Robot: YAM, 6 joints.
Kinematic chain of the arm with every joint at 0, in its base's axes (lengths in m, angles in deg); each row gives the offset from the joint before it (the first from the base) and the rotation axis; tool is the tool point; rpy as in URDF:
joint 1: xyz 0 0 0.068 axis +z
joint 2: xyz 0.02 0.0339 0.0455 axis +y
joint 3: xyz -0.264 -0.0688 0 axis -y
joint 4: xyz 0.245 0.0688 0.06 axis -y
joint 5: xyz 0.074 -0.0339 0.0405 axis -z
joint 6: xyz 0.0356 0 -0.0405 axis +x
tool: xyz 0 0 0 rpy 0 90 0
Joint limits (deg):
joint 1: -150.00..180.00
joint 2: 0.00..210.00
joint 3: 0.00..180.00
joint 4: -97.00..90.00
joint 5: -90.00..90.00
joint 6: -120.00..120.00
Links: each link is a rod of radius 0.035 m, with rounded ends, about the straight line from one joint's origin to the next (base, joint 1, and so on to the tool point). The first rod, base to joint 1, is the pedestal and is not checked.
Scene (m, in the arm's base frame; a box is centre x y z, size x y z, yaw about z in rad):
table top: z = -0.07
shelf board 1: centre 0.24 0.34 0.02 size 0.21 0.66 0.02 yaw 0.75
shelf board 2: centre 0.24 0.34 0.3 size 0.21 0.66 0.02 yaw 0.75
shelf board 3: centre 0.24 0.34 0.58 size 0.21 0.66 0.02 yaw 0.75
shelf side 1: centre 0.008 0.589 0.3 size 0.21 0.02 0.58 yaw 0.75
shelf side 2: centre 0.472 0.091 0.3 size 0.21 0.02 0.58 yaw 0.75
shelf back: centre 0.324 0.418 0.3 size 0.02 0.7 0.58 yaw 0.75
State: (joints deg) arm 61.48 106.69 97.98 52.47 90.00 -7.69
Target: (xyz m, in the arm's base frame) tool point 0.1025 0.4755 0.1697
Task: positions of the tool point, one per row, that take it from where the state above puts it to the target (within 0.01 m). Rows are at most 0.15 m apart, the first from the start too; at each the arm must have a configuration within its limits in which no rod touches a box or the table.
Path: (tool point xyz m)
1: 0.1675 0.2982 0.4532
2: 0.1209 0.2538 0.4532
3: 0.0842 0.2061 0.4397
4: 0.0545 0.2844 0.3586
5: 0.0043 0.3281 0.2653
6: -0.0506 0.3329 0.1697
7: -0.0132 0.3911 0.1749
8: 0.0387 0.4399 0.1747
9: 0.1025 0.4755 0.1697

